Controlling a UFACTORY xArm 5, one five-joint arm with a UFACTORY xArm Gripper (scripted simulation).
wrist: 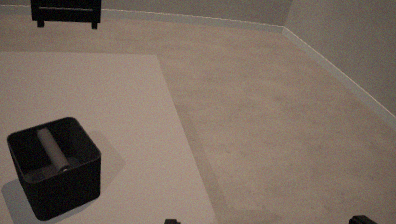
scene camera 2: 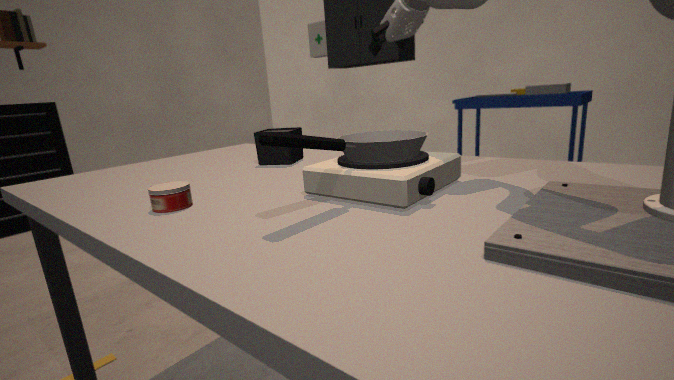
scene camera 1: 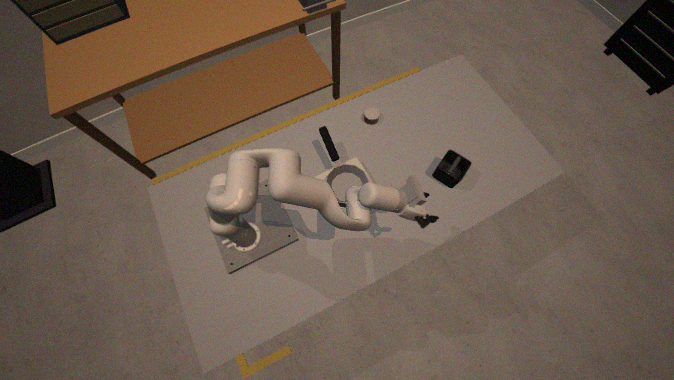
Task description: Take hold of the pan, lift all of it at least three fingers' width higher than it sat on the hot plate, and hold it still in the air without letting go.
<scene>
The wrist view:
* black box: 71, 187
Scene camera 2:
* grey pan: 383, 146
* white hot plate: 400, 184
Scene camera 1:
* grey pan: 342, 177
</scene>
